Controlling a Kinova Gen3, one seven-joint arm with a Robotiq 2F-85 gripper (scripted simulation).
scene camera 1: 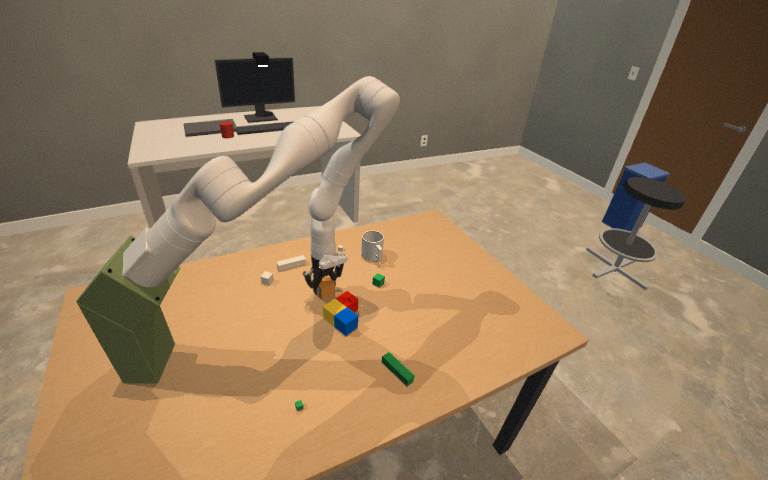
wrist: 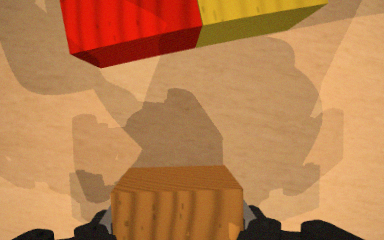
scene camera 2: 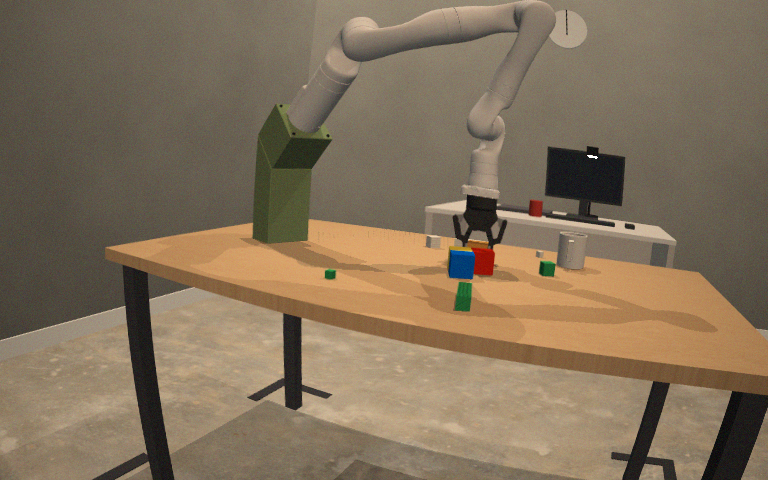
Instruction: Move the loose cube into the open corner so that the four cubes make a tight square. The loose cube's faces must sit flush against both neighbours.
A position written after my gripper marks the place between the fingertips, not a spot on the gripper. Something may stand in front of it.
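Observation:
My gripper [scene camera 2: 476,259] is there for me to see, and the wrist view gives me the gripper [wrist: 178,217] too.

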